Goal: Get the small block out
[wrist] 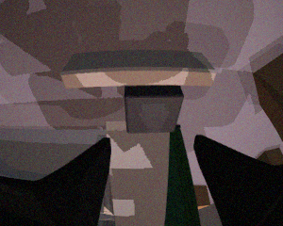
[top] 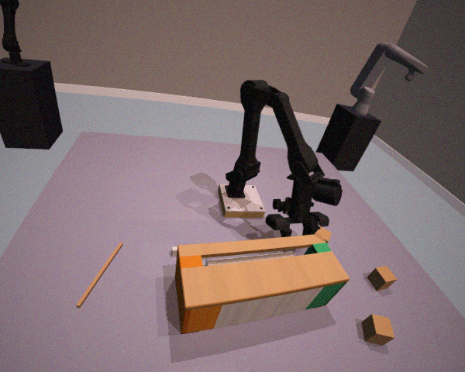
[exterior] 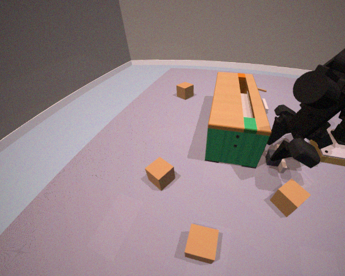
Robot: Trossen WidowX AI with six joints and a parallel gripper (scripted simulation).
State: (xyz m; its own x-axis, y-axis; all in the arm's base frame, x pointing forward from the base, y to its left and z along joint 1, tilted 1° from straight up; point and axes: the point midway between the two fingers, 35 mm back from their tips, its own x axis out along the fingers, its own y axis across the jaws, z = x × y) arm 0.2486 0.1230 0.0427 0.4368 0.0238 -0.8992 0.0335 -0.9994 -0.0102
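Right now the dark block is 20 mm behind my gripper tip and 20 mm below it. Round my gripper tip: box 70 mm ahead, 150 mm to the right, 20 mm above; then thin wooden stick 20 mm ahead, 530 mm to the right, 30 mm below.
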